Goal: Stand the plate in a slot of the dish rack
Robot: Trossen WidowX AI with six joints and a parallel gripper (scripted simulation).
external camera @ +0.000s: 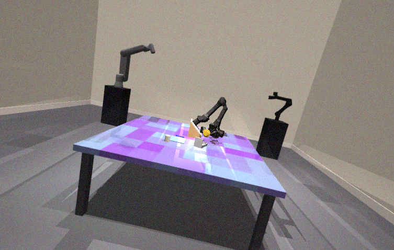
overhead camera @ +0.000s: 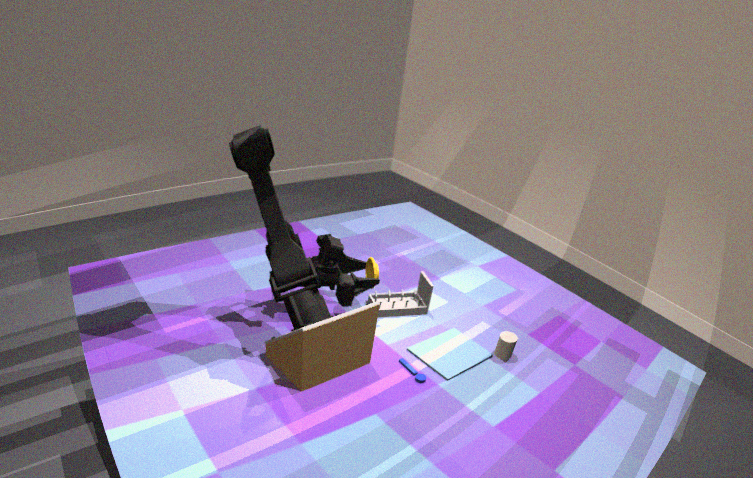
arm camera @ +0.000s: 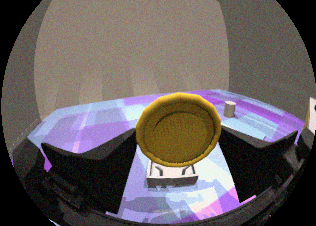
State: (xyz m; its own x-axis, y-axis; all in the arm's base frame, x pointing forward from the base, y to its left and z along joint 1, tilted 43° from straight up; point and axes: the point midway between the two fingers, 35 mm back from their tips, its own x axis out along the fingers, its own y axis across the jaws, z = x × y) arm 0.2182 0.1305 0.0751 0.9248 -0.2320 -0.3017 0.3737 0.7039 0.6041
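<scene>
The grey dish rack lies 70 mm ahead of my gripper tip, 20 mm to the right of it and 80 mm below it. From my gripper tip the other things lie so: beige cylinder 150 mm ahead, 310 mm to the right, 80 mm below; then yellow plate 10 mm behind; then blue spoon 70 mm behind, 240 mm to the right, 100 mm below.
</scene>
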